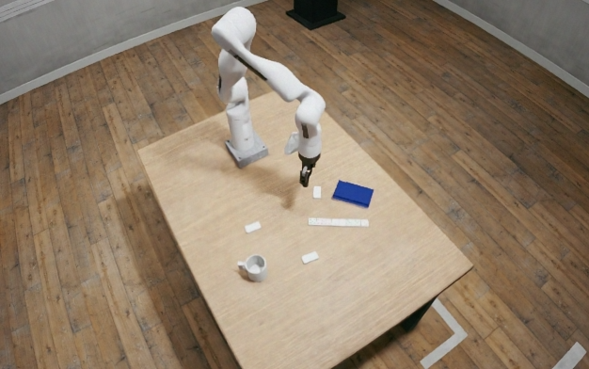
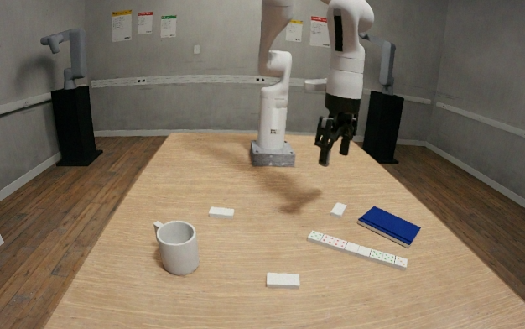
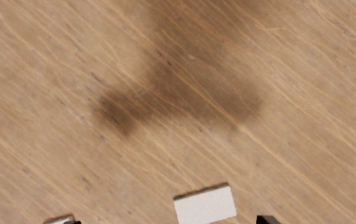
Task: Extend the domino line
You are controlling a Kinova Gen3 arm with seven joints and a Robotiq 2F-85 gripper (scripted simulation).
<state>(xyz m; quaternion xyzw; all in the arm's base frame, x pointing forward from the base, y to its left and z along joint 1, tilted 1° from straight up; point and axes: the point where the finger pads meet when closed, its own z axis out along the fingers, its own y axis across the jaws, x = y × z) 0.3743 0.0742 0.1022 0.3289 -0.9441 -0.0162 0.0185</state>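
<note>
Now: the blue book 150 mm to the left of my hand, 140 mm below it and 80 mm ahead of it. Round my hand: grey mug (320 mm to the right, 150 mm ahead, 120 mm below).
</note>
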